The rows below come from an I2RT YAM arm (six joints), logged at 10 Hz.
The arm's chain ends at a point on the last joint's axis. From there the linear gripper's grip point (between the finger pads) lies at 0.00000 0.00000 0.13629 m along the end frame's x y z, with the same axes.
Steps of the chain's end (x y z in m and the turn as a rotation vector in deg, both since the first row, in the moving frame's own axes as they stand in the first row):
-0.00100 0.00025 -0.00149 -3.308 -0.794 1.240
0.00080 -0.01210 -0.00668 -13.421 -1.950 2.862
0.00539 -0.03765 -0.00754 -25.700 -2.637 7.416
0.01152 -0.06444 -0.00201 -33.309 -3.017 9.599
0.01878 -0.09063 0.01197 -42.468 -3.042 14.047
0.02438 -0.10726 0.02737 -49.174 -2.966 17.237
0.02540 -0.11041 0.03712 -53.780 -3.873 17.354
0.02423 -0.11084 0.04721 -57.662 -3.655 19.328
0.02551 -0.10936 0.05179 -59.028 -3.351 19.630
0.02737 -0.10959 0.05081 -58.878 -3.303 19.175
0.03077 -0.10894 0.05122 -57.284 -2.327 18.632
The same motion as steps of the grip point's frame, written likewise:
-0.00297 0.00809 -0.00173 -3.308 -0.794 1.240
-0.00459 0.01940 -0.01048 -13.421 -1.950 2.862
-0.00454 0.02087 -0.02114 -25.700 -2.637 7.416
-0.00166 0.00943 -0.02452 -33.309 -3.017 9.599
0.00050 -0.00045 -0.02378 -42.468 -3.042 14.047
0.00185 -0.00680 -0.01962 -49.174 -2.966 17.237
-0.00023 -0.00361 -0.01847 -53.780 -3.873 17.354
-0.00395 0.00056 -0.01580 -57.662 -3.655 19.328
-0.00276 0.00374 -0.01390 -59.028 -3.351 19.630
-0.00028 0.00349 -0.01460 -58.878 -3.303 19.175
0.00602 0.00272 -0.01094 -57.284 -2.327 18.632

